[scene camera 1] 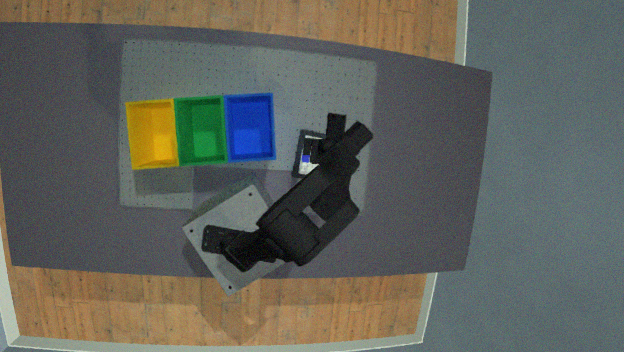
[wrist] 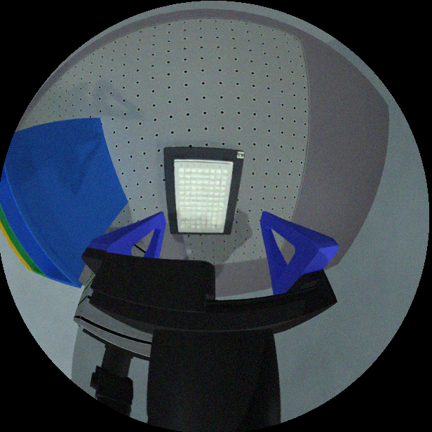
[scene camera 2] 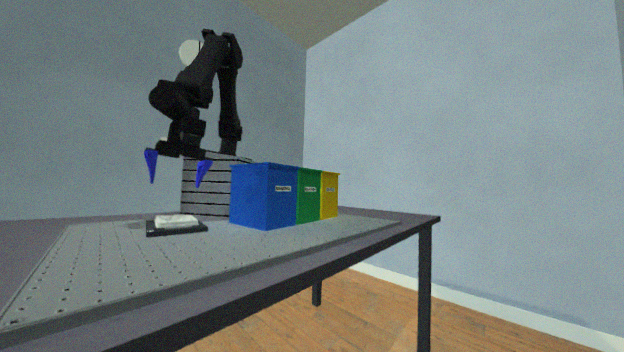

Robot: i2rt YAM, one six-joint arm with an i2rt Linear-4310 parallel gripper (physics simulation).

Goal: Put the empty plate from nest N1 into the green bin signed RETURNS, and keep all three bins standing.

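Frame: origin at the arm's base, x back, y right, z up, level; millimetres.
Seen in the pictures: gripper, fingertip midpoint: (scene camera 2: 175,185); arm's base at its link origin: (scene camera 2: 226,157).
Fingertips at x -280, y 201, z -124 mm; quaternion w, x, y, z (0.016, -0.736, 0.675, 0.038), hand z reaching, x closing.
Observation:
Offsets run from my fingertips to a thing's middle. Level surfaces: height alone.
The white plate @[dx +30, dy -8, dz -92 mm] (scene camera 1: 304,169) (scene camera 2: 176,221) (wrist: 202,195), with a grid of wells, lies in the dark nest (scene camera 1: 296,172) (scene camera 2: 172,231) (wrist: 170,200); a small label at the nest's corner is too small to read surely. My gripper (scene camera 2: 175,185) (wrist: 212,216) is open and empty, its blue fingers pointing down above the plate and apart from it. In the overhead view the arm covers part of the plate and nest. The green bin @[dx +10, dy -356, dz -21 mm] (scene camera 1: 201,131) (scene camera 2: 309,196) (wrist: 22,247) stands upright between the blue and yellow bins; its sign is blurred.
The blue bin @[dx -22, dy -228, dz -21 mm] (scene camera 1: 250,125) (scene camera 2: 262,197) (wrist: 65,185) stands nearest the nest, at its left in the overhead view. The yellow bin @[dx +43, dy -484, dz -21 mm] (scene camera 1: 150,130) (scene camera 2: 329,196) stands at the far end of the row. Both are upright. The perforated board @[dz -111 mm] (scene camera 1: 200,65) (scene camera 2: 115,270) (wrist: 225,90) lies under the nest.

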